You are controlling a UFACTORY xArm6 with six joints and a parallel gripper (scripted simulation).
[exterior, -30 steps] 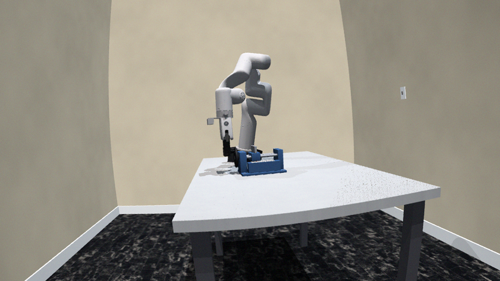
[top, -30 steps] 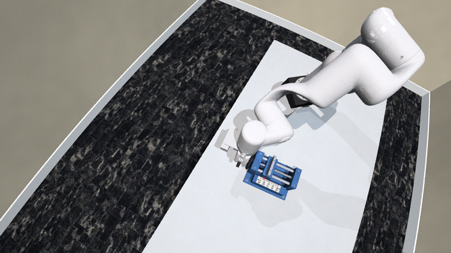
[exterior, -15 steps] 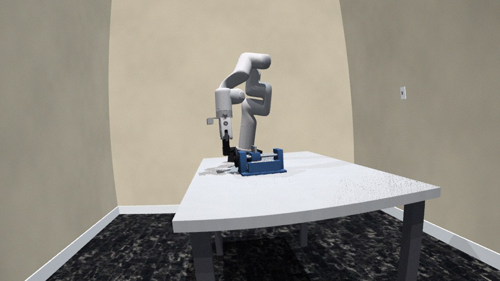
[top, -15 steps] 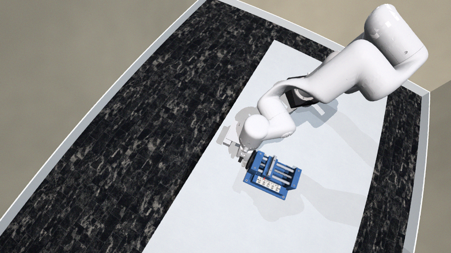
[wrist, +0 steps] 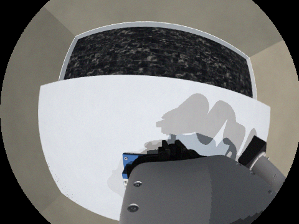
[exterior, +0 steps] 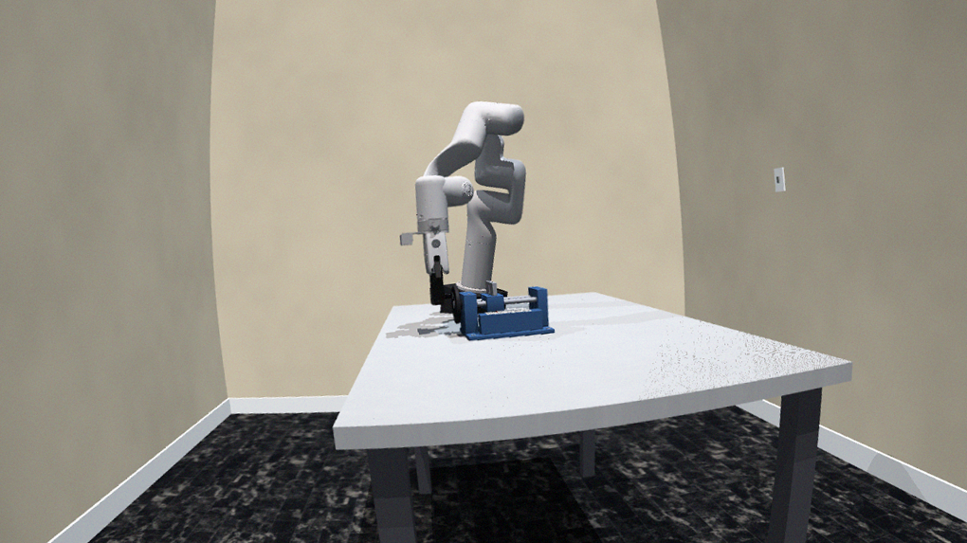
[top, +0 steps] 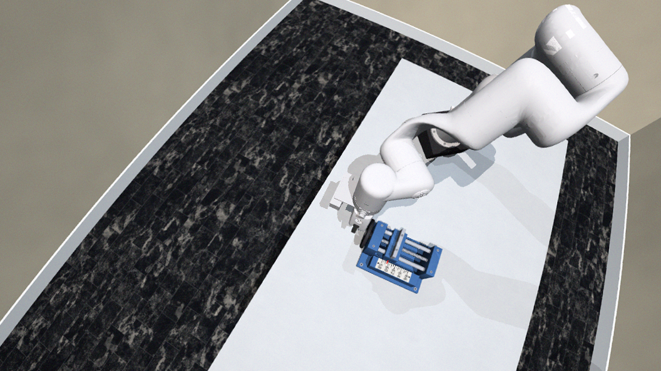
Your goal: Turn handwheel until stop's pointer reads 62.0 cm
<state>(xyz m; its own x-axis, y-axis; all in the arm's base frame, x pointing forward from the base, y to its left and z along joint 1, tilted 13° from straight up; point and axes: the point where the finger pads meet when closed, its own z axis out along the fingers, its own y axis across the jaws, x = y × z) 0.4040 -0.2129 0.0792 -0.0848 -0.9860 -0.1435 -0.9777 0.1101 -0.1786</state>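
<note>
Right now the stop is 120 mm to the left of my hand, 50 mm ahead of it and 10 mm below it. From my hand the other things lie so: handwheel: 20 mm to the left, 10 mm below, 10 mm ahead.
</note>
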